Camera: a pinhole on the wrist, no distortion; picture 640 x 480 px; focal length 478.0 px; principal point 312.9 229.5 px. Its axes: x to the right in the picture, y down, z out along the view. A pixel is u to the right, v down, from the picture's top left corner.
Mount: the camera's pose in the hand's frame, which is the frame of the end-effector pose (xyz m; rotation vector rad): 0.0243 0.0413 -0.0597 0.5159 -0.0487 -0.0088
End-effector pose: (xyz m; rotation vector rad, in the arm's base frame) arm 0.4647 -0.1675 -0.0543 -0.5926 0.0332 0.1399
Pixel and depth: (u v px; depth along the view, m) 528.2 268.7 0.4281
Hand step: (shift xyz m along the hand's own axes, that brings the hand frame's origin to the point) 0.1959 -0.1432 0.3381
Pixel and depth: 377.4 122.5 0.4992
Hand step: 0.0677 -0.3034 0.3218
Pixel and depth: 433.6 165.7 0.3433
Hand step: 0.0943 -0.1696 0.2198
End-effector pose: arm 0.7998 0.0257 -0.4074 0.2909 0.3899 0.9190
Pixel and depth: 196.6 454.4 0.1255
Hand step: -0.0125 0.0314 0.0771
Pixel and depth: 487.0 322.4 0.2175
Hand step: 0.0927 -0.0308 0.1536
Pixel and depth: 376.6 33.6 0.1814
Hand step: 0.0399 -0.1133 0.0623
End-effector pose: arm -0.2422 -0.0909 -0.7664 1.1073 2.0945 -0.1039
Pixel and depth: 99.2 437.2 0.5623
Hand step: -0.2552 -0.0181 0.5382
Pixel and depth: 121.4 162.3 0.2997
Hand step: -0.1101 -0.1406 0.1745
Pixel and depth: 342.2 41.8 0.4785
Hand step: 0.0310 -0.3586 0.2646
